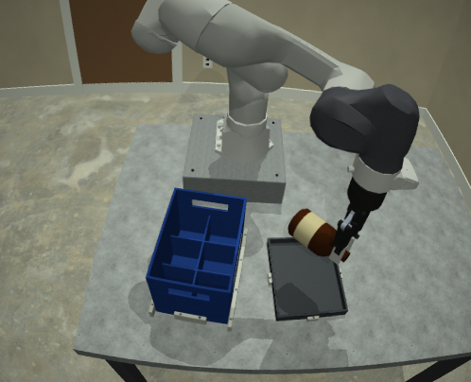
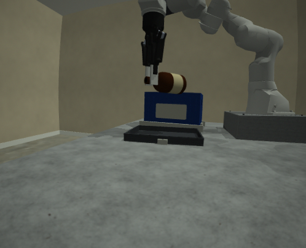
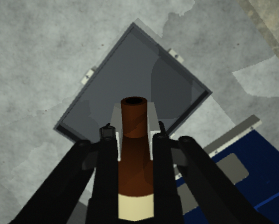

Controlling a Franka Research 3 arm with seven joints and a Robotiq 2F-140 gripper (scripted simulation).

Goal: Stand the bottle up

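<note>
Right now my hand is 50 mm past the brown bottle, 30 mm to the left of it and 20 mm above it. Round my hand: blue crate (110 mm behind, 300 mm to the right, 130 mm below); then dark grey tray (60 mm behind, 30 mm to the right, 200 mm below).
</note>
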